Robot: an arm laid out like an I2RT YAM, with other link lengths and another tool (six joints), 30 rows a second.
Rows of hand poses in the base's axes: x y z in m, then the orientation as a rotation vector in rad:
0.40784, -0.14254, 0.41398, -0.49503, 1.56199, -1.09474
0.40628, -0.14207, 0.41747, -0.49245, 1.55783, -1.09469
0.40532, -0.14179, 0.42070, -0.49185, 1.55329, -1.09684
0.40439, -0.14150, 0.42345, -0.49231, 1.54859, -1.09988
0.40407, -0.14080, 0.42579, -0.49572, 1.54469, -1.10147
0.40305, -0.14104, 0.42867, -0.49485, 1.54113, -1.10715
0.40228, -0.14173, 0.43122, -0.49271, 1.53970, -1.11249
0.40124, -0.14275, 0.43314, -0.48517, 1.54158, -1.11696
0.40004, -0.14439, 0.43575, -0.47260, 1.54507, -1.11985
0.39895, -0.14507, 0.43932, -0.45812, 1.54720, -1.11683
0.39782, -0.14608, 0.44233, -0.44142, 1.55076, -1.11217
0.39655, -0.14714, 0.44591, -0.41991, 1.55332, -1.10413
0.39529, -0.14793, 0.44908, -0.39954, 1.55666, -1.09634
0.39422, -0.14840, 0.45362, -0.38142, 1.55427, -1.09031
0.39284, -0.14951, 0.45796, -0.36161, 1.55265, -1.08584
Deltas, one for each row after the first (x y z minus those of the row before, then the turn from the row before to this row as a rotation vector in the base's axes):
-0.00156, 0.00047, 0.00349, 0.00014, -0.00462, 0.00049
-0.00096, 0.00028, 0.00323, -0.00236, -0.00382, 0.00021
-0.00093, 0.00029, 0.00275, -0.00351, -0.00336, 0.00022
-0.00032, 0.00070, 0.00234, -0.00385, -0.00133, 0.00223
-0.00102, -0.00024, 0.00288, -0.00417, -0.00296, -0.00258
-0.00077, -0.00069, 0.00255, -0.00269, -0.00191, -0.00385
-0.00104, -0.00102, 0.00192, 0.00155, -0.00203, -0.00724
-0.00120, -0.00164, 0.00261, 0.00553, -0.00334, -0.00931
-0.00109, -0.00068, 0.00357, 0.00977, -0.00575, -0.00592
-0.00113, -0.00101, 0.00301, 0.01234, -0.00578, -0.00656
-0.00127, -0.00106, 0.00358, 0.01655, -0.00915, -0.00643
-0.00126, -0.00079, 0.00317, 0.01607, -0.00785, -0.00642
-0.00107, -0.00047, 0.00454, 0.01209, -0.01119, -0.00433
-0.00138, -0.00111, 0.00434, 0.01222, -0.01116, -0.00656

